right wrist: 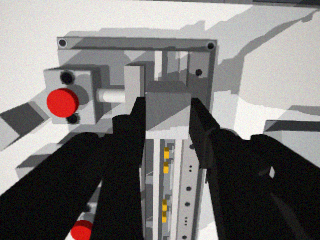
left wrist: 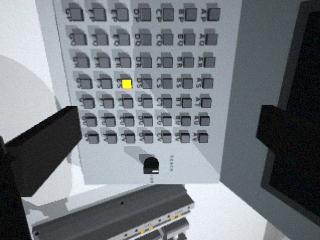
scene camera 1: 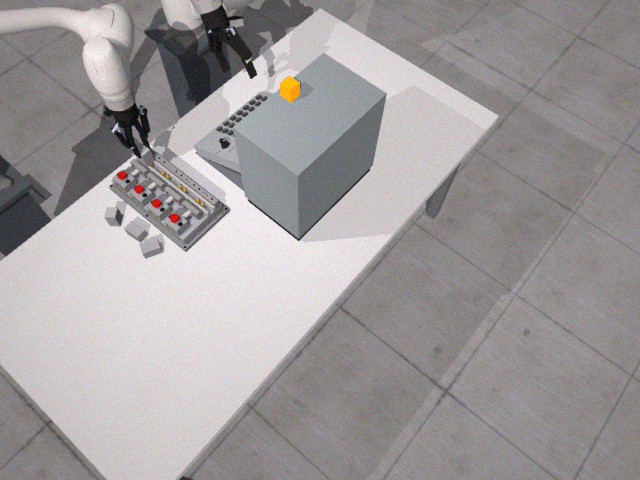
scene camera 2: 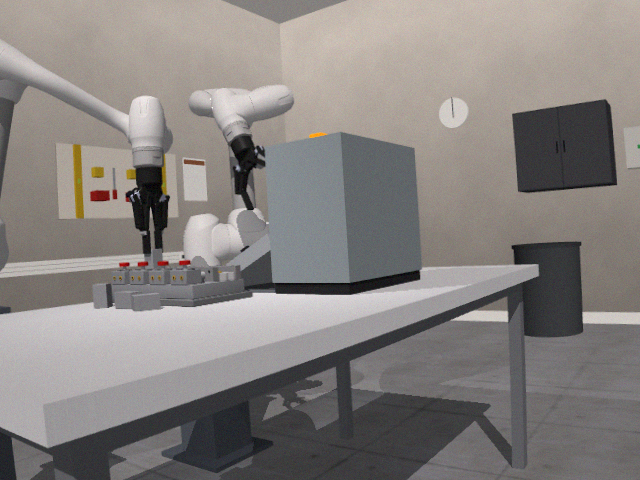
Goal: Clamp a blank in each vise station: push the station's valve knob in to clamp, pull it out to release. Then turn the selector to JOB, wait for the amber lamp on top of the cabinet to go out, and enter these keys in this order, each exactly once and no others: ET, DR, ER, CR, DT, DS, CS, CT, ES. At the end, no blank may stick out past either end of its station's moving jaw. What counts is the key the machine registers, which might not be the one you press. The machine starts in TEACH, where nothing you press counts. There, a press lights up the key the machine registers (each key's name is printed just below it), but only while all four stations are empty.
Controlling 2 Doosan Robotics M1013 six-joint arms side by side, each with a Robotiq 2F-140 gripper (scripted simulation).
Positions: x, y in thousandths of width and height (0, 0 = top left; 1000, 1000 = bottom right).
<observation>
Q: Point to a moving jaw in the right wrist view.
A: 420, 310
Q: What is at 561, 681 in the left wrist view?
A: A key panel.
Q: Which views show the right gripper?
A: The right wrist view, scene camera 1 and scene camera 2 only.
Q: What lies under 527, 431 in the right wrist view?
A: A grey blank.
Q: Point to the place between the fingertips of the left gripper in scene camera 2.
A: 415, 414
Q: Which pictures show the left gripper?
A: The left wrist view, scene camera 1 and scene camera 2 only.
</observation>
